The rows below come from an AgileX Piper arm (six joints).
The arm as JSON. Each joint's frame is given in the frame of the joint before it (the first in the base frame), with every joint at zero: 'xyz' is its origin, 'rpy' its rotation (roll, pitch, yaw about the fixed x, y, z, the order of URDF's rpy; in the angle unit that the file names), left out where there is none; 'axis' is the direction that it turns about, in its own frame. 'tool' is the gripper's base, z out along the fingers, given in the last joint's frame.
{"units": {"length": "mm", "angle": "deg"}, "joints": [
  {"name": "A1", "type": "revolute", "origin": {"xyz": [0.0, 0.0, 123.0]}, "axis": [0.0, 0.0, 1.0]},
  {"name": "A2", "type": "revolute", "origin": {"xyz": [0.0, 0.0, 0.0]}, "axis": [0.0, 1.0, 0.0]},
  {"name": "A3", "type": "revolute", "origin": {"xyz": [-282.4, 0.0, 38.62]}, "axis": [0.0, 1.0, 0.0]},
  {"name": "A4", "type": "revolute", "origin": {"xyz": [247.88, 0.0, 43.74]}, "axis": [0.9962, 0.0, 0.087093]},
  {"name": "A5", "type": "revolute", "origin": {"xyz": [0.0, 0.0, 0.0]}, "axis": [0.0, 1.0, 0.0]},
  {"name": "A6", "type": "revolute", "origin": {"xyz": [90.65, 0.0, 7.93]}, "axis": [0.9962, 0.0, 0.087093]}
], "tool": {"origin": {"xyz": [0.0, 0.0, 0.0], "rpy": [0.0, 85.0, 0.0]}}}
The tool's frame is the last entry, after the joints.
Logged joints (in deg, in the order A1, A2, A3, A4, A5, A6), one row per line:
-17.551, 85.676, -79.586, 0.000, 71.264, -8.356
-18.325, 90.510, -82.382, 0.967, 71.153, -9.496
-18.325, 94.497, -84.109, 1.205, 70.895, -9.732
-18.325, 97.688, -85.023, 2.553, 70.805, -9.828
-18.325, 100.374, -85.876, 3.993, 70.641, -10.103
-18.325, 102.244, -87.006, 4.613, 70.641, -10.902
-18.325, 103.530, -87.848, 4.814, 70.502, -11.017
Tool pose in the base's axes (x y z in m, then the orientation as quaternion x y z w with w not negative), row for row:
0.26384, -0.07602, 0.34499, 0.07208, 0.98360, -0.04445, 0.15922
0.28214, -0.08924, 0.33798, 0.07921, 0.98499, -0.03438, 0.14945
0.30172, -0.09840, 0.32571, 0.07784, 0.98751, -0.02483, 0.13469
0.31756, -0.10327, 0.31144, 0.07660, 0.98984, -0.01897, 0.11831
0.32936, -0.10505, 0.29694, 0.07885, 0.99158, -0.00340, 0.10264
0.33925, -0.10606, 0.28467, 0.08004, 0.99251, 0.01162, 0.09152
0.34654, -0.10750, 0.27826, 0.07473, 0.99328, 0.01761, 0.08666
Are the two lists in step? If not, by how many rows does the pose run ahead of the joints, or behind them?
The pose runs 1 row behind the joints: the pose in row i belongs to the joints in row i - 1.
